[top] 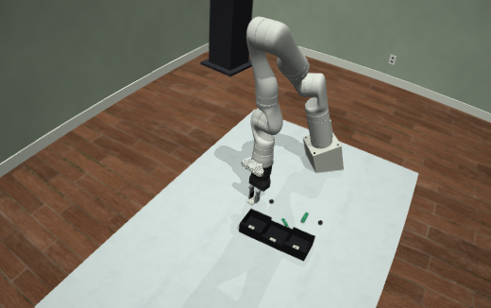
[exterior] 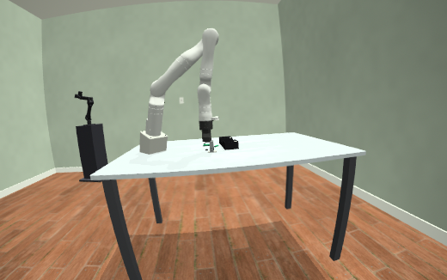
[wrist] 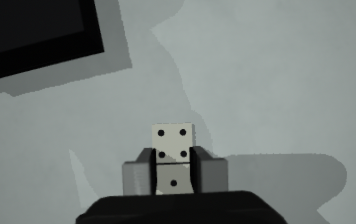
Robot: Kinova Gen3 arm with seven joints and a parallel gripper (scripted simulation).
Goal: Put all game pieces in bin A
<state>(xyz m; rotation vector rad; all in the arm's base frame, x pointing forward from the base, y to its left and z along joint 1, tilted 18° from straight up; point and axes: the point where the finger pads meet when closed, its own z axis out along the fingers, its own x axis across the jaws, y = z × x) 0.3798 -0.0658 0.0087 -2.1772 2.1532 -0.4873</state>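
Right now the black three-compartment bin is 9 cm ahead of my hand and 17 cm to the left of it. Round my hand: white domino (1 cm below); then green item (2 cm ahead, 16 cm to the left, 1 cm below).
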